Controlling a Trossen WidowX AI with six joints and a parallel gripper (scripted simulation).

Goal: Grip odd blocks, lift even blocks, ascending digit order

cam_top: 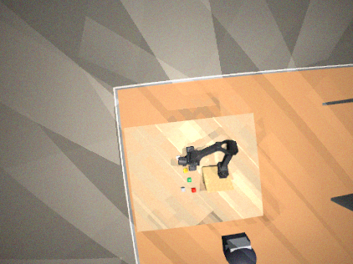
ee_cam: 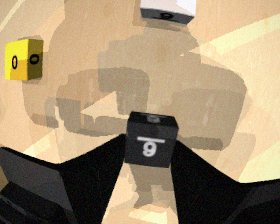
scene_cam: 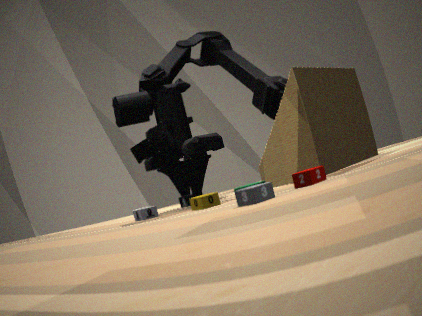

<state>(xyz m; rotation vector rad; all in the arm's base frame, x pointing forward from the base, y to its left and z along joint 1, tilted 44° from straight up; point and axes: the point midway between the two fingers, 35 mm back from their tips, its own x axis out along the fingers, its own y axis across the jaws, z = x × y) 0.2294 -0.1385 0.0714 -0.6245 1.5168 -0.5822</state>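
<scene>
Right now the green block is 30 mm ahead of my gripper tip and 200 mm to the left of it. Also, from my gripper tip: yellow block 50 mm ahead, 110 mm to the left; pale block 100 mm ahead; black block right at my gripper tip.
</scene>
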